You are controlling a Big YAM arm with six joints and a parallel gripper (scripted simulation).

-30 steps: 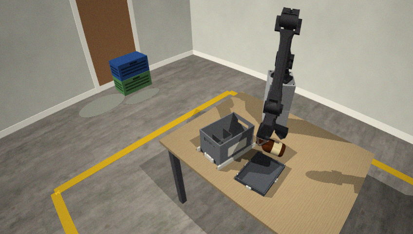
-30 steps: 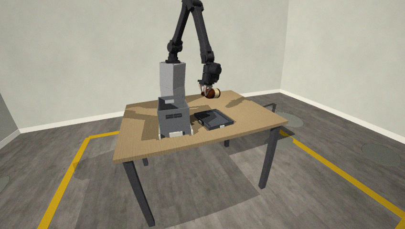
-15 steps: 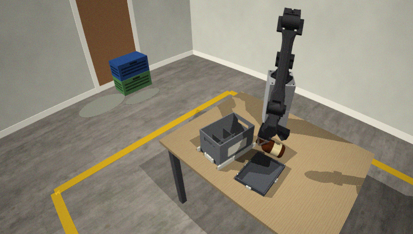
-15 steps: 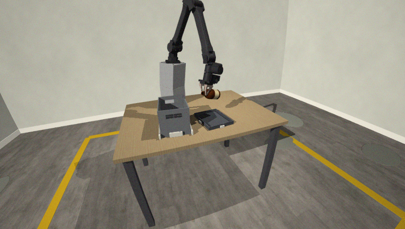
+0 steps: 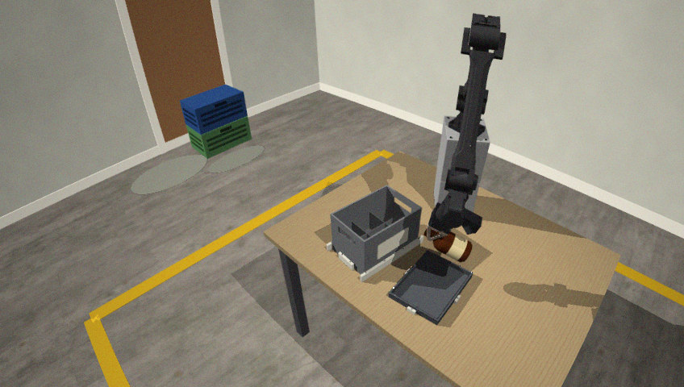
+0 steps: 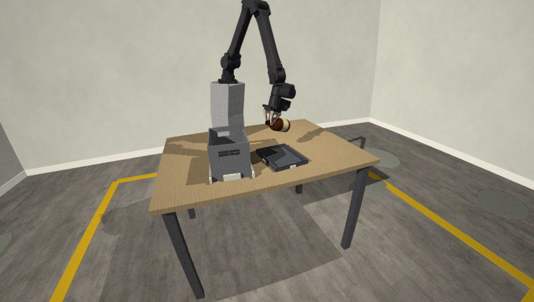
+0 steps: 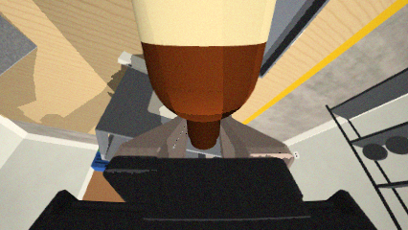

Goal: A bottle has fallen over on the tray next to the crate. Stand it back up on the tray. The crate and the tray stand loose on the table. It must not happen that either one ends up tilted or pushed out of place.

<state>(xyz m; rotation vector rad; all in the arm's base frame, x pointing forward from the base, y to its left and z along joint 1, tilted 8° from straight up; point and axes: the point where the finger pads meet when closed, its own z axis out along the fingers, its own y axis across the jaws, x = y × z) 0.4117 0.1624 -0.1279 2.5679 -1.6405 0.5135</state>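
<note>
My hand is 2 cm past the brown bottle, 5 cm to the right of it and 2 cm above it. The rest, counted from my hand: dark tray (2 cm ahead, 5 cm to the left, 18 cm below); grey crate (2 cm ahead, 23 cm to the right, 11 cm below).
</note>
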